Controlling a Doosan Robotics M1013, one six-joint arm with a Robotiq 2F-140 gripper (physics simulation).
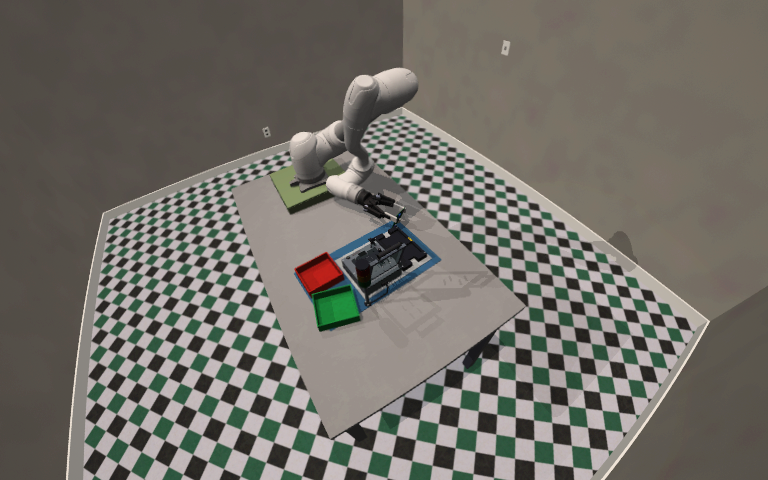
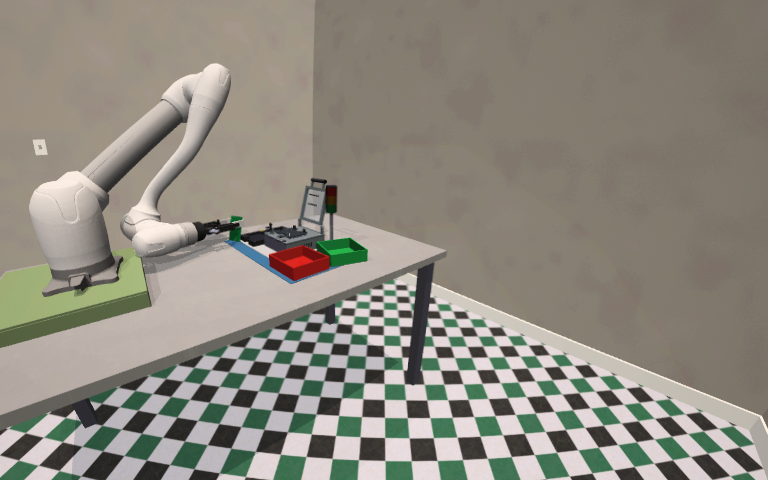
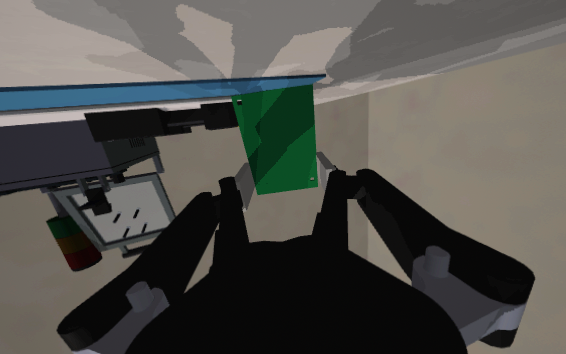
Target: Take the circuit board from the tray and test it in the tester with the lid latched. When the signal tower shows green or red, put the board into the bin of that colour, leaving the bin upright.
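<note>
The green circuit board is held on edge between the fingertips of my gripper, beyond the tray's side of the blue mat. My gripper is shut on it, low and nearly level. The black tray lies beside the grey tester. The tester's lid stands open. The signal tower shows dim red, amber and green segments, none clearly lit. The red bin and green bin are upright.
The blue mat lies on the grey table. The arm's base stands on a light green block. The raised lid and the tower's pole stand tall beside the bins.
</note>
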